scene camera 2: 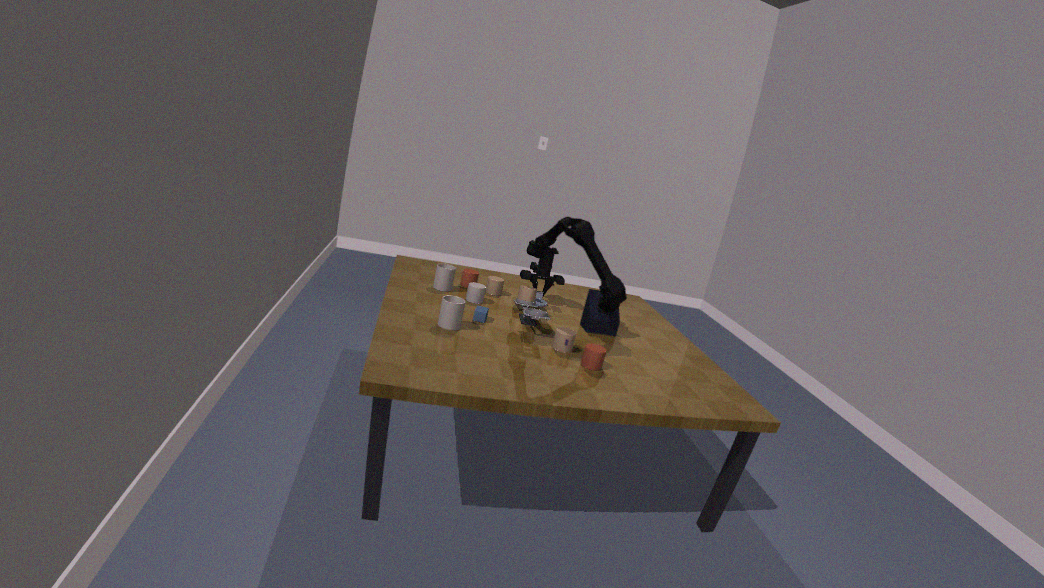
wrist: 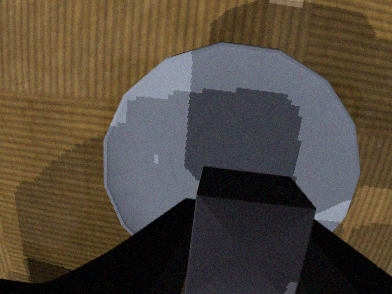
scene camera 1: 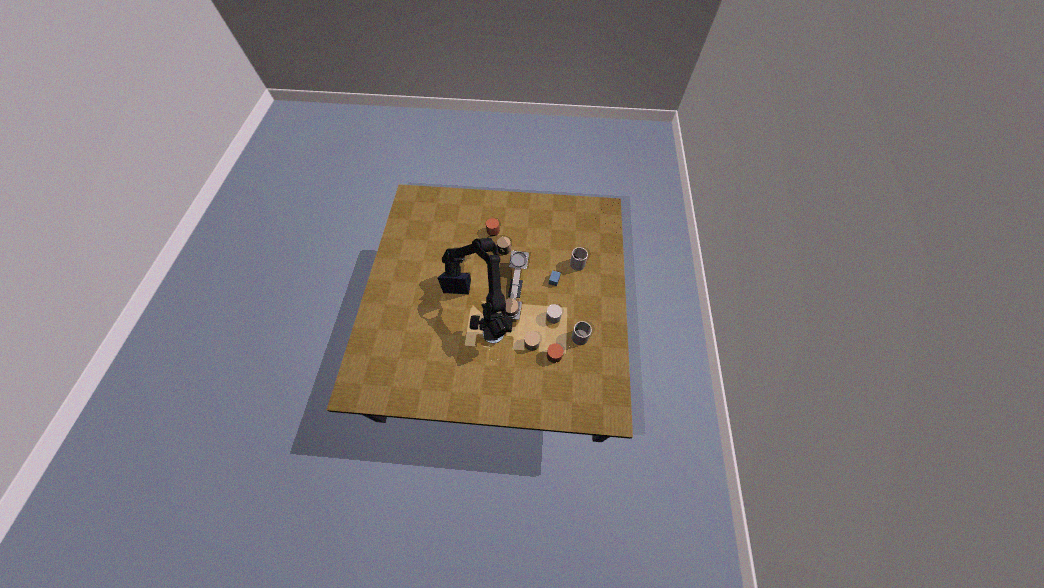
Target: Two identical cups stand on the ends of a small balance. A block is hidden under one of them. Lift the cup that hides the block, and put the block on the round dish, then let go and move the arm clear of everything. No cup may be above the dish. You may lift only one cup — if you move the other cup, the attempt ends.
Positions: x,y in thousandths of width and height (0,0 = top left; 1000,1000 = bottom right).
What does the gripper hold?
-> A grey block.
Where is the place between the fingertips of the gripper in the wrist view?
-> At 621,743
